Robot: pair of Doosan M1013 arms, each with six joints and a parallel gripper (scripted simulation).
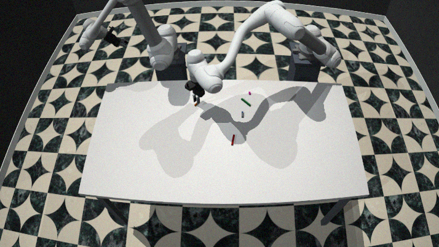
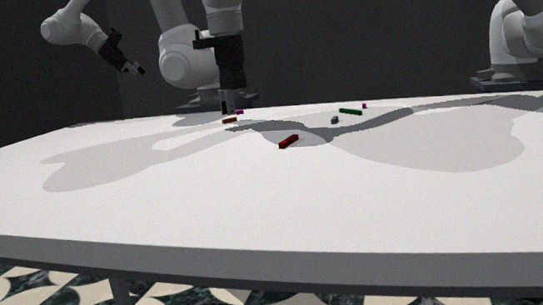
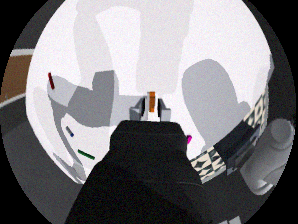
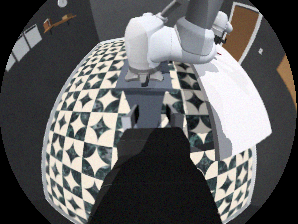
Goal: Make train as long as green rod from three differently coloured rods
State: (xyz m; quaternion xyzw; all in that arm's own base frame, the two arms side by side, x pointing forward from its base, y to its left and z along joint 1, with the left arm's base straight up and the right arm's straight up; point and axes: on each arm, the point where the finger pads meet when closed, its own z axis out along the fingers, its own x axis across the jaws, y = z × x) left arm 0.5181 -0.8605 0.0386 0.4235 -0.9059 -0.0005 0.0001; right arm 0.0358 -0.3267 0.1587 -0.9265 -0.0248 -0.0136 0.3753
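Note:
Now: left hand 30 mm above the orange rod. Round my left hand: green rod 310 mm to the left, 30 mm below, 10 mm behind; grey rod 290 mm to the left, 100 mm ahead, 30 mm below; blue rod 290 mm to the left, 80 mm ahead, 30 mm below.

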